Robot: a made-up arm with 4 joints. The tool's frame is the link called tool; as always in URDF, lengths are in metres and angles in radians. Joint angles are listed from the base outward. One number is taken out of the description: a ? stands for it. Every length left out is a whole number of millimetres.
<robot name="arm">
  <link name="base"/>
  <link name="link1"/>
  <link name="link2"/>
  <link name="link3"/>
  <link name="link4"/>
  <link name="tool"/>
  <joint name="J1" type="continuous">
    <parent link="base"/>
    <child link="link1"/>
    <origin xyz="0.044 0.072 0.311" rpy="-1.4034 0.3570 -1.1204"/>
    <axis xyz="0 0 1"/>
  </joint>
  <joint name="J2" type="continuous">
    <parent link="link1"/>
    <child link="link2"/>
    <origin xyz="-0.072 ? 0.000" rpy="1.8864 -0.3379 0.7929"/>
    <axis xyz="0 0 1"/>
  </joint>
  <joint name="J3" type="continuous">
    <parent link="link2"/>
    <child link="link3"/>
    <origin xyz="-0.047 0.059 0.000" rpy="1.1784 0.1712 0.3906"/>
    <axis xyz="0 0 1"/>
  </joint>
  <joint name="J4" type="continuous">
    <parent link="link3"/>
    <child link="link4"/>
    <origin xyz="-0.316 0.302 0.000" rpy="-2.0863 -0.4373 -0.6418"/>
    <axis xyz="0 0 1"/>
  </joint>
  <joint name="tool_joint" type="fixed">
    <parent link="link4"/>
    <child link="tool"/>
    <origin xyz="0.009 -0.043 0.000" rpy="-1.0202 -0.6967 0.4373"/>
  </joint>
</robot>
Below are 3 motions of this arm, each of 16 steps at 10 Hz.
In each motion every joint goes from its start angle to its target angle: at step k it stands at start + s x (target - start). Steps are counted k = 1, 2, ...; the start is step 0. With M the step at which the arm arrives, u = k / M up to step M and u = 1 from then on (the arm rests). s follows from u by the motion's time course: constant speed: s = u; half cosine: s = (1 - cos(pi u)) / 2; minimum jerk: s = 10 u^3 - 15 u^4 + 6 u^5.
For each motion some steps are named. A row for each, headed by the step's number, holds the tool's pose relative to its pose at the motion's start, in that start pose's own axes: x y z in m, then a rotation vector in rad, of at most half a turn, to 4 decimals.
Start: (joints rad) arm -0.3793 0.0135 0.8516 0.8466
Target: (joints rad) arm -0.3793 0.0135 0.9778 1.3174
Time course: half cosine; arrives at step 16
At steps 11, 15, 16:
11: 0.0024 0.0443 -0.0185 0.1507 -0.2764 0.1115
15: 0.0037 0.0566 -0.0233 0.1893 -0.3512 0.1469
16: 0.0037 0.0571 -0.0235 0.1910 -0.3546 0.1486

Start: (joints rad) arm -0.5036 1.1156 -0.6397 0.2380
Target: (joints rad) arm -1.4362 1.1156 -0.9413 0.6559
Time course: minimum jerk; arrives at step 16
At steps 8, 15, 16:
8: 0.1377 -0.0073 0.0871 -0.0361 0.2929 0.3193
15: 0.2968 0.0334 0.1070 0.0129 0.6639 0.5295
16: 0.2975 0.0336 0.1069 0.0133 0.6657 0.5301

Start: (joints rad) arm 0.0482 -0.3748 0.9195 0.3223
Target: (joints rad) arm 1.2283 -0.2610 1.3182 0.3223
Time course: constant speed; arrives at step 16
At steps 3, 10, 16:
3: 0.0034 -0.0550 0.0074 0.1403 0.0327 0.0515
10: 0.0328 -0.1842 0.0051 0.4668 0.1452 0.1542
16: 0.0816 -0.2892 -0.0205 0.7357 0.2864 0.2310

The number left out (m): 0.117
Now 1 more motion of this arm.
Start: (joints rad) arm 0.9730 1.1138 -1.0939 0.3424
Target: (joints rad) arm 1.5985 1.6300 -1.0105 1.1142
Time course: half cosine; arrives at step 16
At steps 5, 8, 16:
5: -0.0229 0.0321 -0.0254 0.0160 -0.2445 0.0647
8: -0.0463 0.0747 -0.0634 0.0194 -0.5419 0.1573
16: -0.0661 0.1568 -0.1448 -0.0316 -1.0423 0.3539

